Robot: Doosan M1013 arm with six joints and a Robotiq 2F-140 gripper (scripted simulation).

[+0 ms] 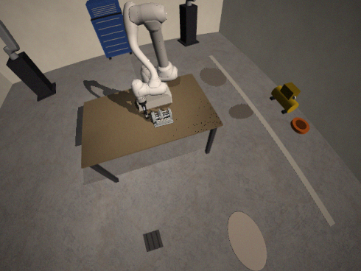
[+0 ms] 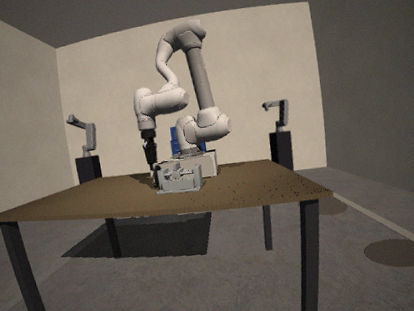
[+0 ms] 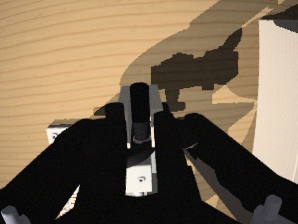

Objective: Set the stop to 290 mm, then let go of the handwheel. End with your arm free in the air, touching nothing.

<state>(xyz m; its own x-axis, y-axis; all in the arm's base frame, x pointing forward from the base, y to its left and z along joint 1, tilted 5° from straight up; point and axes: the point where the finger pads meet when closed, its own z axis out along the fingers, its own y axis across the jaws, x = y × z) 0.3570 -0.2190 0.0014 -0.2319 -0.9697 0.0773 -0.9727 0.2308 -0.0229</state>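
The grey stop fixture lies 120 mm to the left of my hand, 80 mm ahead of it and 10 mm below it. Round my hand: black handwheel handle: 20 mm below.
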